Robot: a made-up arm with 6 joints. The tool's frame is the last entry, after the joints.
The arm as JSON. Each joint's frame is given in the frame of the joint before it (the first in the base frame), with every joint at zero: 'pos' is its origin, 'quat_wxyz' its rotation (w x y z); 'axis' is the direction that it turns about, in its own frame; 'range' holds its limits. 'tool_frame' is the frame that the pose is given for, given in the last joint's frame.
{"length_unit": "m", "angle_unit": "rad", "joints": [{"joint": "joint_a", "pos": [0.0, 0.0, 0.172], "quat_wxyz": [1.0, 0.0, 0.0, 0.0], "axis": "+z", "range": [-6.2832, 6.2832]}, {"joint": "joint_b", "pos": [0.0, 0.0, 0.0], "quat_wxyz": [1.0, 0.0, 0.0, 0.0], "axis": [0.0, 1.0, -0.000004], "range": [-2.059, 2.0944]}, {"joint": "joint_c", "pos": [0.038, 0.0, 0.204], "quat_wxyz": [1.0, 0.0, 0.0, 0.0], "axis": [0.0, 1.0, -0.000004], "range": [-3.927, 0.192]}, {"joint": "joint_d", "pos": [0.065, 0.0, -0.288], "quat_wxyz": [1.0, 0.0, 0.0, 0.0], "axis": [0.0, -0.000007, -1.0], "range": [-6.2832, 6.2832]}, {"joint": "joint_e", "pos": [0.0, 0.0, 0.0], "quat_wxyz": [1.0, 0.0, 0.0, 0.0], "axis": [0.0, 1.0, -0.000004], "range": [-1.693, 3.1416]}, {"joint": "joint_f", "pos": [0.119, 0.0, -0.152], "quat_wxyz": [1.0, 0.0, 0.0, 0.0], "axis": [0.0, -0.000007, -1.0], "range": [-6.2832, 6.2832]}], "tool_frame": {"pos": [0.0, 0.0, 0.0], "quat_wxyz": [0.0, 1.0, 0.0, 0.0]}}
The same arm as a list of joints. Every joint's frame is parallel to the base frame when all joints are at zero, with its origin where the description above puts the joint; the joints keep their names.
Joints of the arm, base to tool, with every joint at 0 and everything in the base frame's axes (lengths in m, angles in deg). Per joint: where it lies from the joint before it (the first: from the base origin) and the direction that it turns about. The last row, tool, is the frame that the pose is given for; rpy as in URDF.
joint_a: axis 0 0 1 xyz 0.0000 0.0000 0.1720
joint_b: axis 0 1 0 xyz 0.0000 0.0000 0.0000
joint_c: axis 0 1 0 xyz 0.0380 0.0000 0.2040
joint_d: axis 0 0 -1 xyz 0.0650 0.0000 -0.2880
joint_e: axis 0 1 0 xyz 0.0000 0.0000 0.0000
joint_f: axis 0 0 -1 xyz 0.1190 0.0000 -0.1520
tool: xyz 0.0000 0.0000 0.0000 rpy 180.00 0.00 0.00
Joint limits (deg, base to tool): -360.00..360.00 -117.97..120.00 -225.00..11.00 -360.00..360.00 -97.00..180.00 -360.00..360.00

